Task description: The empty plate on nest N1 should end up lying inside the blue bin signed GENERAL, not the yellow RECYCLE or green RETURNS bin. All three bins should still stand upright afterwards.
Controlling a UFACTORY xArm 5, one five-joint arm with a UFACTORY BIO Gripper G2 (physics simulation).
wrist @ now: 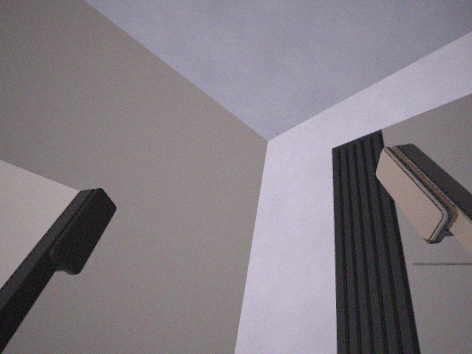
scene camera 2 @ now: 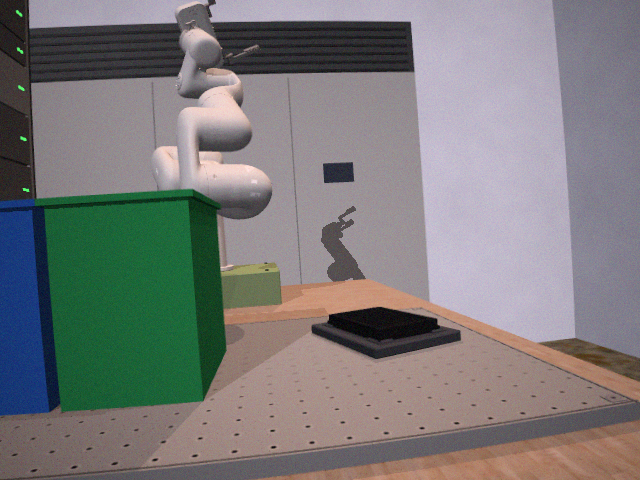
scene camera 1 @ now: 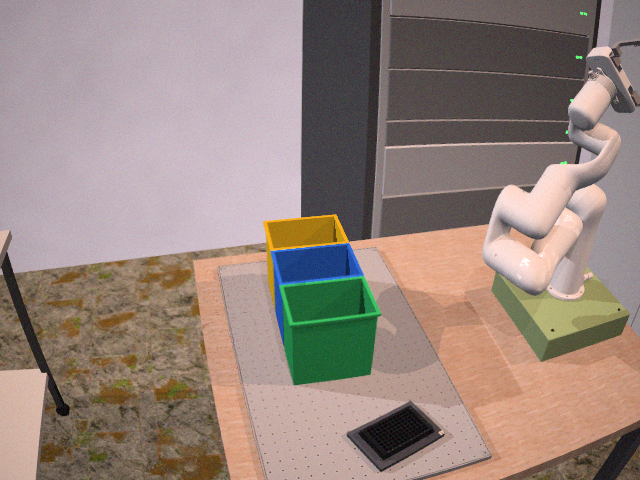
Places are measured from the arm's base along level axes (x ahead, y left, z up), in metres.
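Pixels of known places: hand, its tool point: [wrist: 232, 210] [scene camera 2: 242, 20]; arm's base, origin of its link: [scene camera 1: 564, 287].
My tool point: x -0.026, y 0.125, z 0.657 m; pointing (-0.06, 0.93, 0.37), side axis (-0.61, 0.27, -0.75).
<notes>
For each thing: its top centre in the pictures, then the offset to it from my tool point. Level surfaces: height alone.
- black plate, centre of its top: [scene camera 2: 379, 316] [scene camera 1: 397, 429] 0.131 m left, 0.631 m ahead, 0.692 m down
- dark grey nest, centre of its top: [scene camera 2: 380, 325] [scene camera 1: 397, 432] 0.131 m left, 0.631 m ahead, 0.703 m down
- blue bin, centre of its top: [scene camera 2: 18, 210] [scene camera 1: 315, 263] 0.259 m right, 0.689 m ahead, 0.538 m down
- yellow bin, centre of its top: [scene camera 1: 304, 231] 0.389 m right, 0.678 m ahead, 0.538 m down
- green bin, centre of its top: [scene camera 2: 145, 202] [scene camera 1: 329, 299] 0.130 m right, 0.699 m ahead, 0.538 m down
- perforated board, height of its surface: 0.718 m down
- wooden table, height of its surface: 0.731 m down
A black plate [scene camera 1: 397, 429] [scene camera 2: 382, 322] with a grid of wells lies flat on a dark grey nest [scene camera 1: 382, 462] [scene camera 2: 379, 351] at the front of the perforated board. The blue bin [scene camera 1: 316, 264] [scene camera 2: 18, 310] stands upright between the yellow bin [scene camera 1: 305, 232] and the green bin [scene camera 1: 333, 348] [scene camera 2: 124, 304], which also stand upright. The inside floor of the blue bin is hidden. Signs on the bins do not show. My gripper [wrist: 245, 215] is open, with nothing between its fingers. It is raised high above the arm's base, far from the plate and bins, pointing up and away.
The perforated board [scene camera 1: 310, 434] [scene camera 2: 310, 413] lies on the wooden table [scene camera 1: 449, 330]. The arm's olive green base block [scene camera 1: 578, 335] [scene camera 2: 253, 286] stands at the right rear in scene camera 1. A dark rack [scene camera 1: 377, 129] stands behind the table. The three bins stand close together in a row.
</notes>
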